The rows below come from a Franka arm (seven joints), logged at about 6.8 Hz.
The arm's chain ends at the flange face. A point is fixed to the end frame.
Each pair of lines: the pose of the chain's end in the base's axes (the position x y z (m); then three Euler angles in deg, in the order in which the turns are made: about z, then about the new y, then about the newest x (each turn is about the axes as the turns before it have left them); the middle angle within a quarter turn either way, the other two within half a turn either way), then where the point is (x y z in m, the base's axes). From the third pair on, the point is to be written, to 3 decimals.
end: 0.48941 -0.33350 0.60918 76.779 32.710 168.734
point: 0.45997 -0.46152 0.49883
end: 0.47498 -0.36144 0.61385 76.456 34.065 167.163
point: 0.44859 -0.49281 0.50670
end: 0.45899 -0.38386 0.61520 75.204 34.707 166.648
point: 0.431 -0.516 0.510
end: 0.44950 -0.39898 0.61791 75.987 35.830 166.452
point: 0.423 -0.534 0.515
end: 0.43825 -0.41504 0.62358 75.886 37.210 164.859
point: 0.416 -0.553 0.524
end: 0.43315 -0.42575 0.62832 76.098 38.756 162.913
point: 0.416 -0.567 0.533
